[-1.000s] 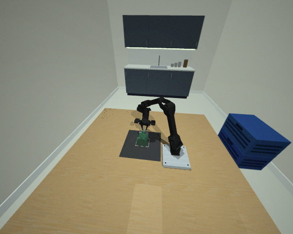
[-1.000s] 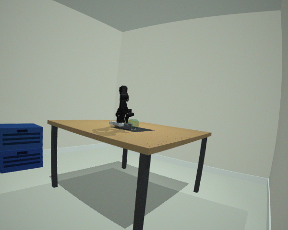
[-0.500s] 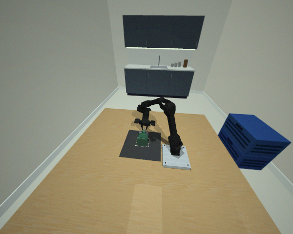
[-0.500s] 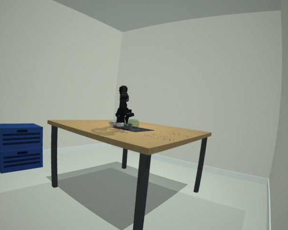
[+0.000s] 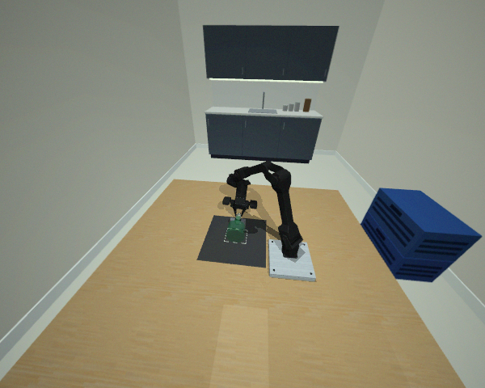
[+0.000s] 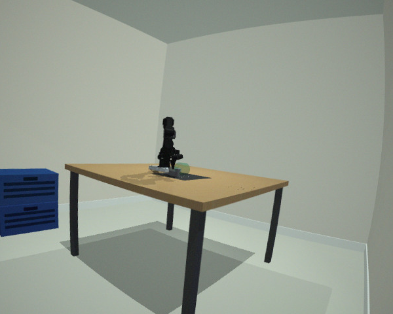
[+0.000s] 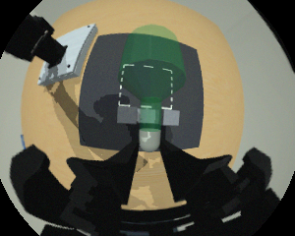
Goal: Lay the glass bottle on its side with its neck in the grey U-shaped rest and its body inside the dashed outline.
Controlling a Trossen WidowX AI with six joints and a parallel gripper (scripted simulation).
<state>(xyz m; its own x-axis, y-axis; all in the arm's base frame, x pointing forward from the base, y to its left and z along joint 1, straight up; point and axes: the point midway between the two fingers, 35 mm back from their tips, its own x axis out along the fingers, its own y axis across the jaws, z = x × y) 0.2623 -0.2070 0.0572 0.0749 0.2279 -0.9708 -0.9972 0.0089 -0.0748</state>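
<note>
My gripper tip is 50 mm to the right of the green glass bottle. Also, from my gripper tip: dark mat (110 mm to the left, 50 mm below).
</note>
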